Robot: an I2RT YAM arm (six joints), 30 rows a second.
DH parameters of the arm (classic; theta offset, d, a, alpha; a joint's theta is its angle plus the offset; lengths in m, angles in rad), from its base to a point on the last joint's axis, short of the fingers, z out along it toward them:
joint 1: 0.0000 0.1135 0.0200 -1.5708
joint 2: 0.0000 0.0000 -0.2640 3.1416
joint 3: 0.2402 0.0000 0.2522 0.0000
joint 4: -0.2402 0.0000 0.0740 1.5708
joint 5: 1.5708 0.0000 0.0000 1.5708
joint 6: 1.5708 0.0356 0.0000 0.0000
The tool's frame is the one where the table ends.
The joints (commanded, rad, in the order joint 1, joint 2, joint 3, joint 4, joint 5, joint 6), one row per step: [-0.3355, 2.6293, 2.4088, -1.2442, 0.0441, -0.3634]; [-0.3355, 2.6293, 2.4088, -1.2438, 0.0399, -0.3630]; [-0.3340, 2.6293, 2.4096, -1.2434, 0.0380, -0.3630]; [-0.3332, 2.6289, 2.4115, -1.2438, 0.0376, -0.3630]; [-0.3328, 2.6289, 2.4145, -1.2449, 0.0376, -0.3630]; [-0.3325, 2.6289, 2.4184, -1.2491, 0.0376, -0.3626]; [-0.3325, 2.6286, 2.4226, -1.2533, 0.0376, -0.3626]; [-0.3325, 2.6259, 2.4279, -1.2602, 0.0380, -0.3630]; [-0.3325, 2.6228, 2.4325, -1.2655, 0.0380, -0.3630]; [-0.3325, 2.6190, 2.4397, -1.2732, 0.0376, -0.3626]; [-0.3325, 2.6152, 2.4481, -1.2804, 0.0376, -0.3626]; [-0.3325, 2.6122, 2.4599, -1.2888, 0.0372, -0.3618]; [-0.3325, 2.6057, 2.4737, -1.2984, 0.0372, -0.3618]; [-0.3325, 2.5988, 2.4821, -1.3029, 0.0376, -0.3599]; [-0.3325, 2.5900, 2.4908, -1.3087, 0.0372, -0.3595]
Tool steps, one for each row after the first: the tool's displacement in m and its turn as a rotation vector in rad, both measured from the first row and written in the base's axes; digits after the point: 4 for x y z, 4 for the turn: [0.0001, 0.0001, 0.0000, 0.0038, -0.0018, 0.0000]; [0.0005, 0.0009, 0.0002, 0.0052, -0.0035, 0.0018]; [0.0008, 0.0012, 0.0009, 0.0050, -0.0055, 0.0026]; [0.0010, 0.0014, 0.0017, 0.0044, -0.0073, 0.0030]; [0.0010, 0.0015, 0.0027, 0.0045, -0.0070, 0.0029]; [0.0010, 0.0015, 0.0039, 0.0044, -0.0073, 0.0029]; [0.0007, 0.0016, 0.0065, 0.0036, -0.0082, 0.0033]; [0.0004, 0.0017, 0.0092, 0.0028, -0.0104, 0.0033]; [0.0002, 0.0018, 0.0129, 0.0022, -0.0137, 0.0029]; [0.0000, 0.0019, 0.0169, 0.0005, -0.0184, 0.0029]; [0.0000, 0.0019, 0.0214, -0.0011, -0.0247, 0.0022]; [-0.0002, 0.0020, 0.0281, -0.0046, -0.0348, 0.0023]; [-0.0004, 0.0020, 0.0337, -0.0083, -0.0450, 0.0004]; [-0.0009, 0.0022, 0.0402, -0.0117, -0.0562, 0.0001]
